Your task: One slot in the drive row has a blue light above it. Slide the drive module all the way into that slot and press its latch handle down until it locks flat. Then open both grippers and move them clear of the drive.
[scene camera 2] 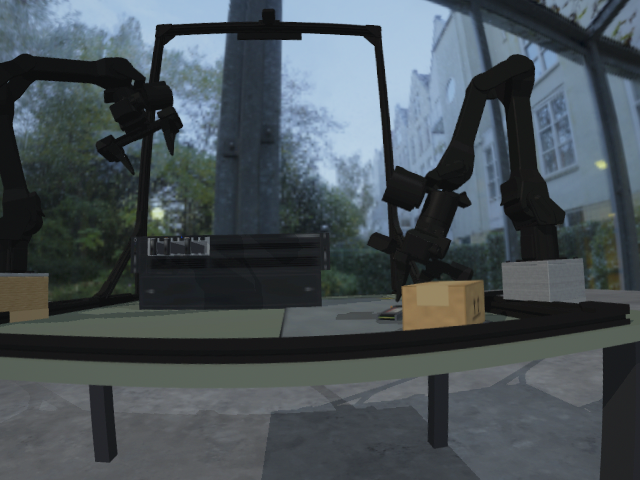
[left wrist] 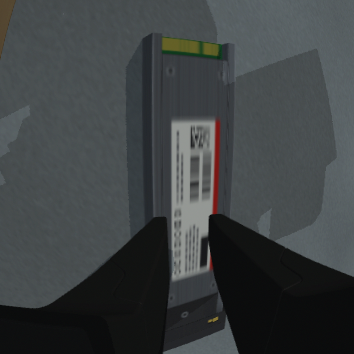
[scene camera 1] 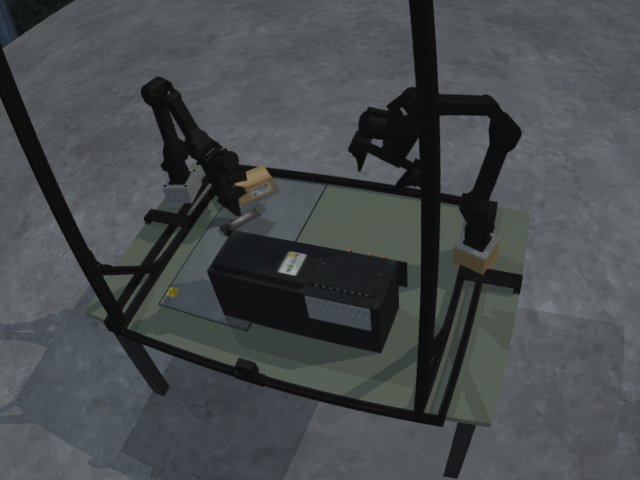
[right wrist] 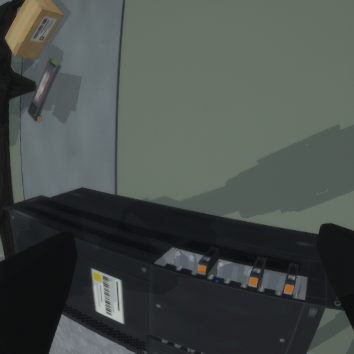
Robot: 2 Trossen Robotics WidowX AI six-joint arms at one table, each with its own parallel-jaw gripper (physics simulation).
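Frame: origin at the left arm's base, x right, y ahead, z up, level; millimetres.
Where they show: left gripper, fingertip midpoint: (scene camera 2: 401, 303) (left wrist: 187, 227) (scene camera 1: 238, 215) (right wrist: 35, 85); right gripper, fingertip midpoint: (scene camera 2: 152, 164) (scene camera 1: 377, 179) (right wrist: 201, 243); left arm's base at its link origin: (scene camera 2: 541, 260) (scene camera 1: 179, 178); right arm's base at its link origin: (scene camera 2: 9, 273) (scene camera 1: 477, 240).
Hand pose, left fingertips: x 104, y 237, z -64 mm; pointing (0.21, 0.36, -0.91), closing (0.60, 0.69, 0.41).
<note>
Things, the pixels of their top centre, and the offset from my left fingertips. Level surfaces: height alone.
- drive module at its top centre: (left wrist: 208, 215) (scene camera 2: 393, 309) (right wrist: 42, 90) (scene camera 1: 241, 220) dx +12, dy +10, dz -11 mm
- grey mat at its surface level: dz -20 mm
- black server chassis at its top centre: (right wrist: 120, 306) (scene camera 1: 299, 266) (scene camera 2: 233, 238) dx +331, dy +290, dz +153 mm
- drive row at its top centre: (right wrist: 213, 338) (scene camera 1: 348, 272) (scene camera 2: 187, 236) dx +345, dy +409, dz +159 mm
- cardboard box at its top centre: (scene camera 2: 445, 282) (right wrist: 21, 23) (scene camera 1: 250, 177) dx -136, dy +5, dz +40 mm
The drive module (scene camera 1: 242, 220) (scene camera 2: 390, 312) (left wrist: 191, 105) (right wrist: 43, 88) is a slim grey bar with a white and red label. It lies flat on the grey mat (scene camera 1: 290, 210), with its gold connector end pointing away from the wrist camera. My left gripper (scene camera 1: 233, 206) (scene camera 2: 404, 286) (left wrist: 187, 227) is low over the drive's handle end. Its fingers are drawn close together over the label face and do not hold the drive's sides. My right gripper (scene camera 1: 361, 152) (scene camera 2: 147, 152) (right wrist: 201, 243) is open and empty, high above the black server chassis (scene camera 1: 304, 286) (scene camera 2: 228, 276) (right wrist: 211, 316). A small blue light (right wrist: 216, 281) marks an empty slot in the drive row (scene camera 2: 177, 246).
A cardboard box (scene camera 1: 256, 185) (scene camera 2: 442, 305) (right wrist: 31, 28) sits right beside the left gripper at the mat's back edge. Three drives with orange latches (right wrist: 253, 281) fill other slots. A black frame post (scene camera 1: 428, 214) rises at the right, and black rails edge the table.
</note>
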